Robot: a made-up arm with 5 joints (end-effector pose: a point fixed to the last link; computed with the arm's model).
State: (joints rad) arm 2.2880 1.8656 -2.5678 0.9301 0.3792
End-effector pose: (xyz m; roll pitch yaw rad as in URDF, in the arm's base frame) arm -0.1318 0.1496 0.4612 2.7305 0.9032 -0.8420
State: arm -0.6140 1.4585 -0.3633 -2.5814 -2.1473
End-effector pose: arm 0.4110 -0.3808 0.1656 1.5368 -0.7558 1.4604
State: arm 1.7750 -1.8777 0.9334 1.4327 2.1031
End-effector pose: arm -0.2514 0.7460 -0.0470 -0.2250 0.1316 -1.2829
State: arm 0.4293 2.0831 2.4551 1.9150 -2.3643
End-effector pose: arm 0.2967 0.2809 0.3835 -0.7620 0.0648 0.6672
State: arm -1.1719 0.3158 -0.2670 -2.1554 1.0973
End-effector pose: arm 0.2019 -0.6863 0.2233 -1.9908 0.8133 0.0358
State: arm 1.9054 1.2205 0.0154 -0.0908 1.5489
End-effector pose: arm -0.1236 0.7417 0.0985 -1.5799 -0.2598 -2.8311
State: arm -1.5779 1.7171 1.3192 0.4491 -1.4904
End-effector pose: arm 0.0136 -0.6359 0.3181 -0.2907 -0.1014 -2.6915
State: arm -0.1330 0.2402 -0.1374 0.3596 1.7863
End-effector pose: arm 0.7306 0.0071 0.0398 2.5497 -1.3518 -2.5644
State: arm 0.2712 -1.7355 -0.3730 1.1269 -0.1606
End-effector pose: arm 0.4316 0.1786 0.3517 2.8533 -0.5222 0.2559
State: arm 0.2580 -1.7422 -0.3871 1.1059 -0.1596
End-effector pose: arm 0.4298 0.1741 0.3520 2.8389 -0.5340 0.2396
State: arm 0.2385 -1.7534 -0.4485 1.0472 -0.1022
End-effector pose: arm 0.4183 0.1712 0.3572 2.8025 -0.5372 0.1889
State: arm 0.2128 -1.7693 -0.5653 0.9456 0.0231
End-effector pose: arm 0.3962 0.1722 0.3654 2.7555 -0.5315 0.0781
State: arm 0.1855 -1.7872 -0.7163 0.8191 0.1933
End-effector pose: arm 0.3702 0.1782 0.3717 2.7310 -0.5211 -0.0994
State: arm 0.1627 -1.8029 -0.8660 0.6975 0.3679
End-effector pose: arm 0.3485 0.1864 0.3739 2.7485 -0.5037 -0.3082
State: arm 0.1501 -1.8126 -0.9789 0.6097 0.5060
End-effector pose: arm 0.3345 0.1931 0.3740 2.7887 -0.4772 -0.4788
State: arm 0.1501 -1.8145 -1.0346 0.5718 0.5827
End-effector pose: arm 0.3273 0.1974 0.3742 2.8176 -0.4526 -0.5590
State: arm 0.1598 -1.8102 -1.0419 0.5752 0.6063
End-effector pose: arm 0.3245 0.2003 0.3752 2.8246 -0.4378 -0.5579
